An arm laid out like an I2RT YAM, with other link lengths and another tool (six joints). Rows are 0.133 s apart.
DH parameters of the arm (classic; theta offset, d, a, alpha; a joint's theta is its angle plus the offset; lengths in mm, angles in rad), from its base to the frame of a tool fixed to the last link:
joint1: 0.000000 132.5 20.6 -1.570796
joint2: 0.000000 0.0 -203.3 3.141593
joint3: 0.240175 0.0 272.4 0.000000
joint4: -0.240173 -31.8 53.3 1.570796
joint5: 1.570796 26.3 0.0 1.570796
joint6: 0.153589 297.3 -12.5 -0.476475
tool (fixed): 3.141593 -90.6 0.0 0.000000
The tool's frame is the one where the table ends.
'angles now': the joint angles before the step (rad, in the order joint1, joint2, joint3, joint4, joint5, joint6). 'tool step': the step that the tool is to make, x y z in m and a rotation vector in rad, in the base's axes. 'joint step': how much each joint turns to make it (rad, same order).
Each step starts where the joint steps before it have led.
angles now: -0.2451 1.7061 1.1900 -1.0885 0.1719 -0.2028
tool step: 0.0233 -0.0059 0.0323 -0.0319 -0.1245 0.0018
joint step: 0.0000 -0.0833 0.0213 0.0242 0.0007 -0.0018
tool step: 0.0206 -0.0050 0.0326 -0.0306 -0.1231 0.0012
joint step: 0.0001 -0.0759 0.0173 0.0338 -0.0004 -0.0011
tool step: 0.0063 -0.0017 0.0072 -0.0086 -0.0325 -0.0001
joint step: -0.0001 -0.0122 0.0049 0.0165 0.0005 -0.0001
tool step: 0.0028 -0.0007 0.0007 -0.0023 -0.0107 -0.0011
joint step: 0.0001 0.0007 -0.0001 0.0115 0.0000 0.0013
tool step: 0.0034 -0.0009 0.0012 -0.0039 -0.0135 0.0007
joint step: -0.0001 -0.0005 -0.0006 0.0143 0.0003 -0.0009
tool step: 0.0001 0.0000 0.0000 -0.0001 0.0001 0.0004
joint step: 0.0000 0.0005 0.0005 0.0000 0.0000 -0.0004
